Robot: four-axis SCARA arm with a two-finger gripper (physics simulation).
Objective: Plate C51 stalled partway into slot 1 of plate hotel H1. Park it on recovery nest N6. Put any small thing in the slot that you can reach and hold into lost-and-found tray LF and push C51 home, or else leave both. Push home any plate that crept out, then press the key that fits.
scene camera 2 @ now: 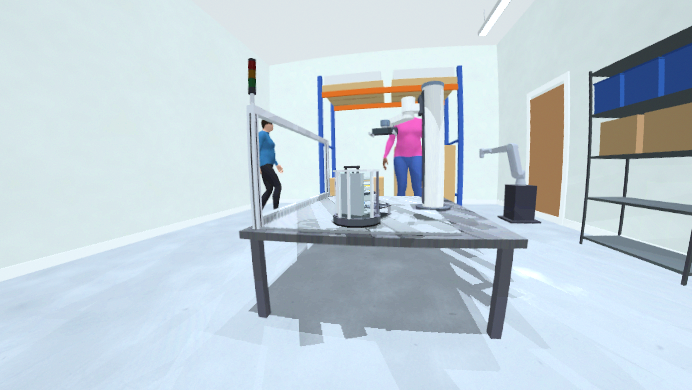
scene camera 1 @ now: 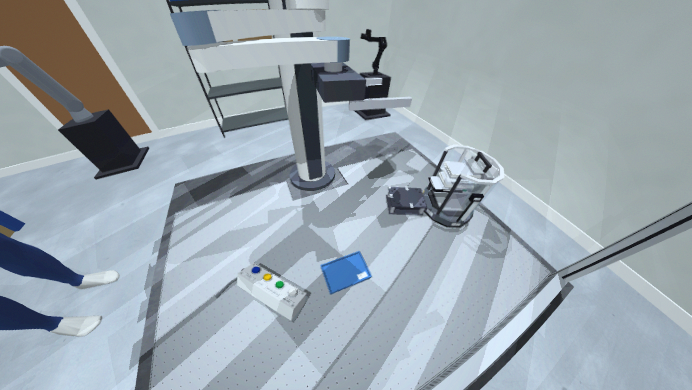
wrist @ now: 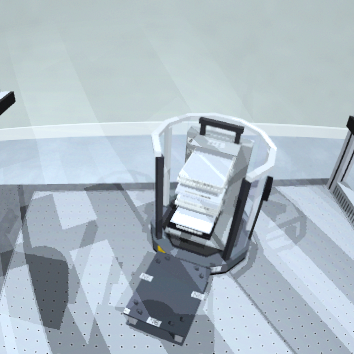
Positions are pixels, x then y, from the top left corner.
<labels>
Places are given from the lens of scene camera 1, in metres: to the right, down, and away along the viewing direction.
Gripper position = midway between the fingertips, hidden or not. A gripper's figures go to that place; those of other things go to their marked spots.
my gripper [scene camera 1: 394, 90]: 0.13, -0.28, 0.47
round plate rack [scene camera 1: 454, 209]: 0.45, 0.06, 0.74
white button box [scene camera 1: 287, 300]: -0.17, 0.31, 0.52
blue pad [scene camera 1: 344, 272]: -0.01, 0.28, 0.66
The marked spots on the round plate rack and the blue pad are 0.51 m apart.
</labels>
